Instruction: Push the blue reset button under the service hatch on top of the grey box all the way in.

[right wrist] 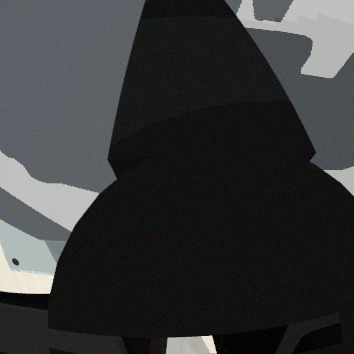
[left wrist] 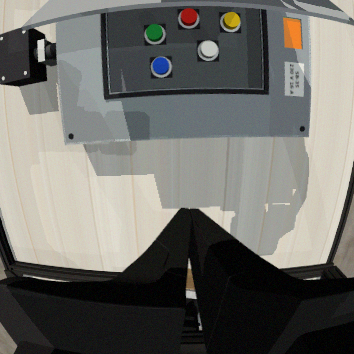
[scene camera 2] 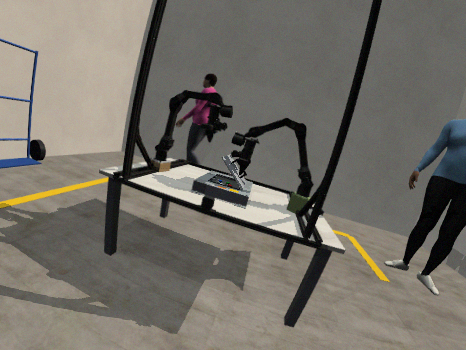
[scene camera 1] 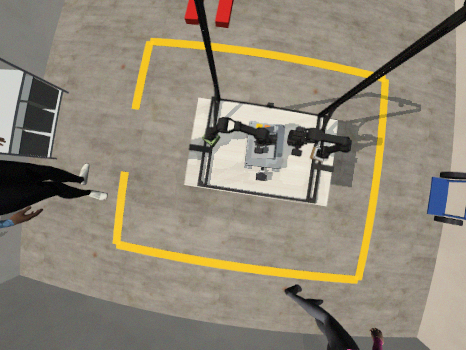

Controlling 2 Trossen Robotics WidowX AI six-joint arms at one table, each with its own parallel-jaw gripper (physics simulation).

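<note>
The grey box [scene camera 2: 220,192] [left wrist: 200,117] sits on the table. Its hatch [scene camera 2: 231,167] is tilted up, and its edge crosses the top of the left wrist view. The blue button [left wrist: 161,65] shows uncovered in the opening, at the lower left of the other buttons, with its cap standing up in a pale ring. My right gripper [scene camera 2: 243,174] is at the raised hatch, shut on its black handle [right wrist: 200,225], which hides the fingertips in the right wrist view. My left gripper [left wrist: 187,216] [scene camera 2: 210,140] is shut and empty, above the table and apart from the box.
Green [left wrist: 155,33], red [left wrist: 189,17], yellow [left wrist: 231,20] and white [left wrist: 209,49] buttons share the opening. A black block [left wrist: 21,57] [scene camera 1: 261,176] [scene camera 2: 207,202] adjoins the box. A tan block [scene camera 2: 161,166] and a green object [scene camera 2: 298,202] stand near the arm bases. Frame posts rise around the table.
</note>
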